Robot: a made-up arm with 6 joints. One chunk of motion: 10 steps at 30 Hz.
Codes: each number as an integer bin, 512 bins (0 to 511) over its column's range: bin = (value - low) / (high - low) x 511, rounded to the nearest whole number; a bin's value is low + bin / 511 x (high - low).
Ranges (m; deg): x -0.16..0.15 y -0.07..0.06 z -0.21..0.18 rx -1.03..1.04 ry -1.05..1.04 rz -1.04..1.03
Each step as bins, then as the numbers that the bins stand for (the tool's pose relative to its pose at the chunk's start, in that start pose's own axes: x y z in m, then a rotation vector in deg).
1 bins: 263 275 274 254 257 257
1 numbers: -0.0005 0.0000 -0.0009 0.00 0.00 0.00
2 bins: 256 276 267 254 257 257
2 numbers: -0.0047 0.0002 -0.0062 0.00 0.00 0.00
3 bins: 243 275 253 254 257 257
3 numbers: -0.0126 0.0000 -0.0169 0.00 0.00 0.00
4 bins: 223 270 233 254 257 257
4 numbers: -0.0247 -0.0013 -0.0322 0.00 0.00 0.00
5 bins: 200 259 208 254 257 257
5 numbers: -0.0387 -0.0041 -0.0513 0.00 0.00 0.00
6 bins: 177 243 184 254 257 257
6 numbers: -0.0526 -0.0082 -0.0696 0.00 0.00 0.00
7 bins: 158 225 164 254 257 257
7 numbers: -0.0641 -0.0128 -0.0848 0.00 0.00 0.00
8 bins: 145 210 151 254 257 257
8 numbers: -0.0720 -0.0166 -0.0948 0.00 0.00 0.00
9 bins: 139 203 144 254 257 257
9 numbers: -0.0757 -0.0184 -0.1001 0.00 0.00 0.00
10 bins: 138 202 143 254 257 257
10 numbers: -0.0763 -0.0186 -0.1009 0.00 0.00 0.00
